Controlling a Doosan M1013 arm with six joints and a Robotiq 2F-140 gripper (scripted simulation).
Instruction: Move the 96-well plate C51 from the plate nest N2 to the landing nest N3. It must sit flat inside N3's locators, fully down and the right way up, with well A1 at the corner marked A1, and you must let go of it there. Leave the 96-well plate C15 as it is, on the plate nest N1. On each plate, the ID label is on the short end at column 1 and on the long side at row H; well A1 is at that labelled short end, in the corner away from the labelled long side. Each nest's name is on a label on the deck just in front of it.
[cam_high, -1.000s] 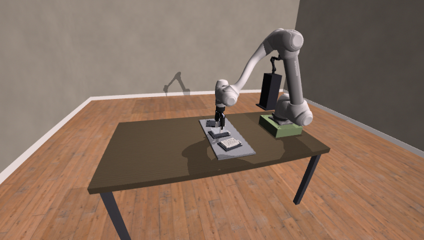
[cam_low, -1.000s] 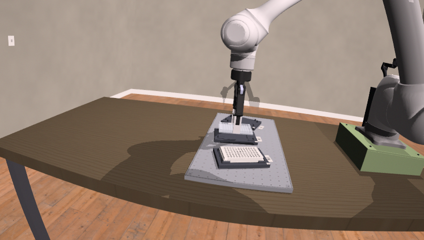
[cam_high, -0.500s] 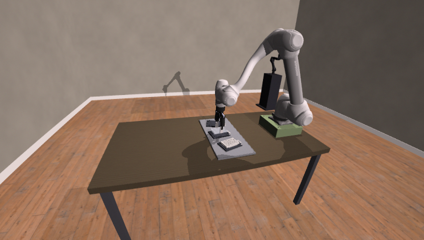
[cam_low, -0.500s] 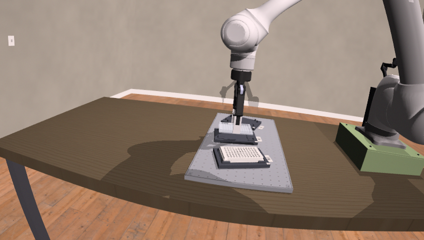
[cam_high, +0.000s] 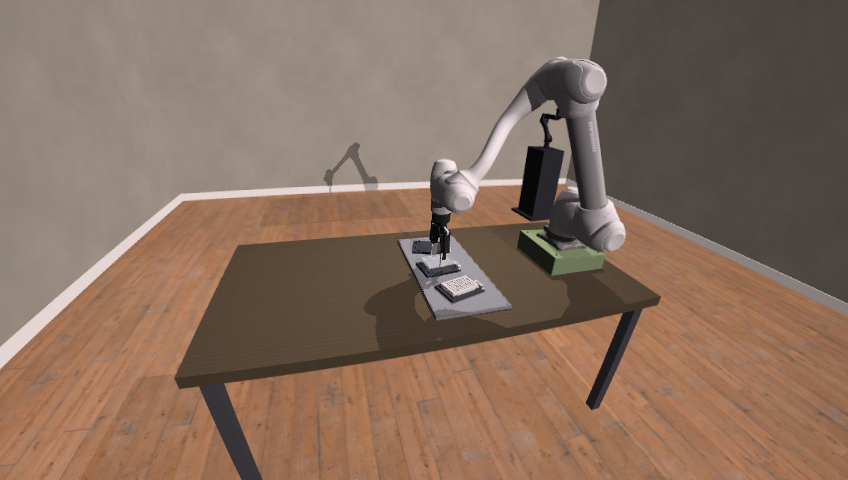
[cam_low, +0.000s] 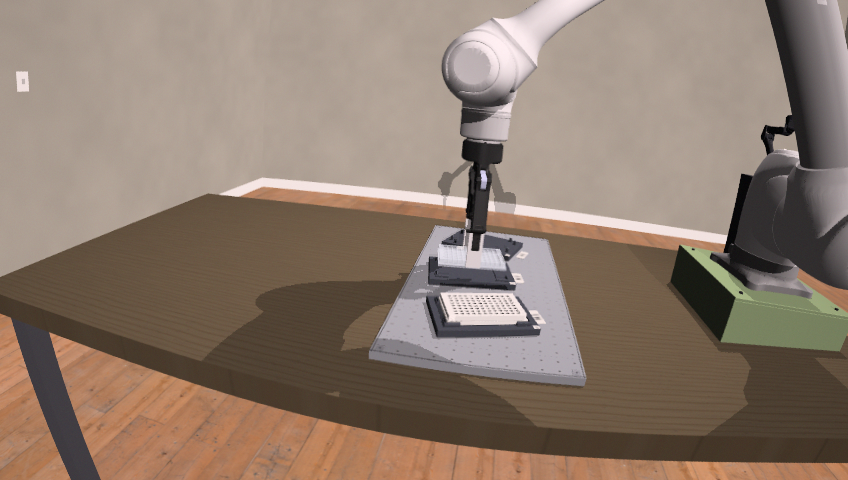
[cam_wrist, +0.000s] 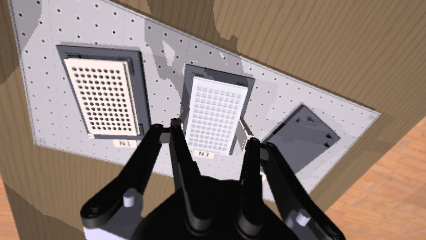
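Right now my hand is 6 cm above the landing nest N3. The rest, counted from my hand: N3 label (10 cm behind, 1 cm to the right, 6 cm below); then nest N2 (3 cm behind, 19 cm to the right, 6 cm below); then N2 label (12 cm behind, 15 cm to the right, 6 cm below).
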